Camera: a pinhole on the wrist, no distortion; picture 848 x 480 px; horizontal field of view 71.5 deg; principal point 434.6 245.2 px. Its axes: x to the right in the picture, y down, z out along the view. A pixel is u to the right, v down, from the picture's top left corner.
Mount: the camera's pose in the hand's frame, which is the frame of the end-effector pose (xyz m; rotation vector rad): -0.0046 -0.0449 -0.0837 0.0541 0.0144 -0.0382
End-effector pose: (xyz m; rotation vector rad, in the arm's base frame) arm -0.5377 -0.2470 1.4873 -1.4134 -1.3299 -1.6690
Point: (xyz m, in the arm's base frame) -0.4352 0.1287 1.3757
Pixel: 345.1 239.6
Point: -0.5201 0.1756 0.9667
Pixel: outside the picture
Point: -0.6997 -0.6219 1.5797
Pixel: behind the camera
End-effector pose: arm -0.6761 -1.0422 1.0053 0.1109 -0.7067 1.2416
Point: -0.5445 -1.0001 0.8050
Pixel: behind the camera
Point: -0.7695 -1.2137 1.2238
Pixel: 376.1 282.7
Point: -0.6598 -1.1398 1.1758
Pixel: 475.0 156.3
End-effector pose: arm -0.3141 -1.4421 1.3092 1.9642 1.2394 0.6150
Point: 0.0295 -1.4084 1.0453
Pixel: 639.3 312.5
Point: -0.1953 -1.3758 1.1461
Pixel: 690.9 207.2
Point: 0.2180 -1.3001 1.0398
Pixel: 778.8 385.3
